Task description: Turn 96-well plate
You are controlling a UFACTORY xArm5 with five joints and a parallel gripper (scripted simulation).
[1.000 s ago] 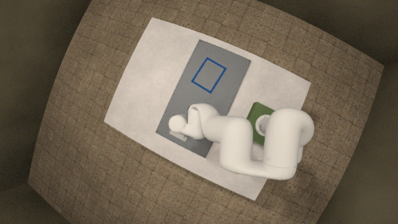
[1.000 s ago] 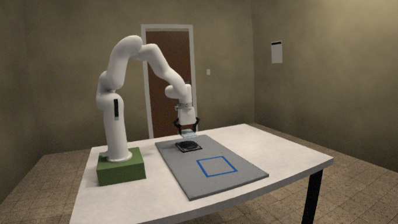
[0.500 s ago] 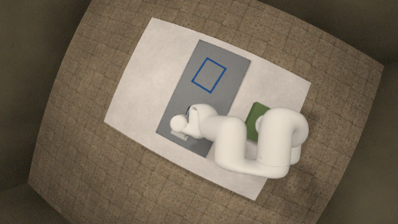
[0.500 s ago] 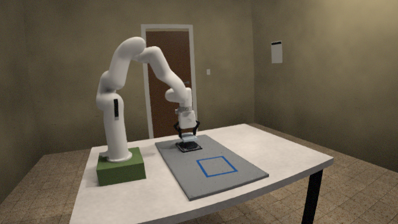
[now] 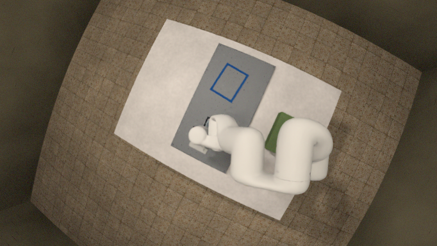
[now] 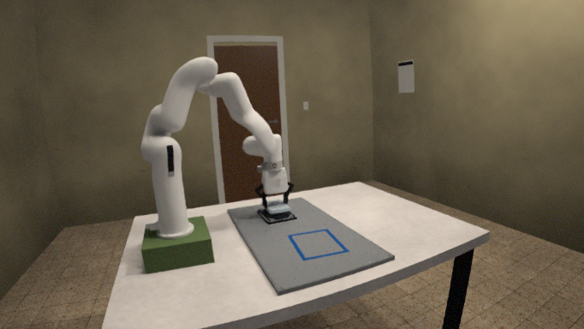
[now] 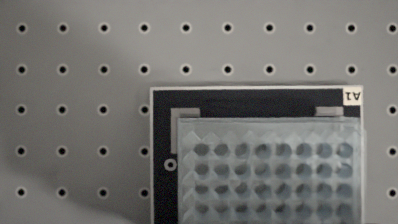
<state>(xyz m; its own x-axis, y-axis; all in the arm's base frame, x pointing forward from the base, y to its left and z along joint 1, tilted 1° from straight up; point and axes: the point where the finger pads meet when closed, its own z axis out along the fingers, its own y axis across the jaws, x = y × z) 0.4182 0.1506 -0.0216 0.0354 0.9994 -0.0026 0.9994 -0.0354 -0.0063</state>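
The plate nest is 5 cm below my hand. From my hand the other things lie so: 96-well plate: 1 cm below.
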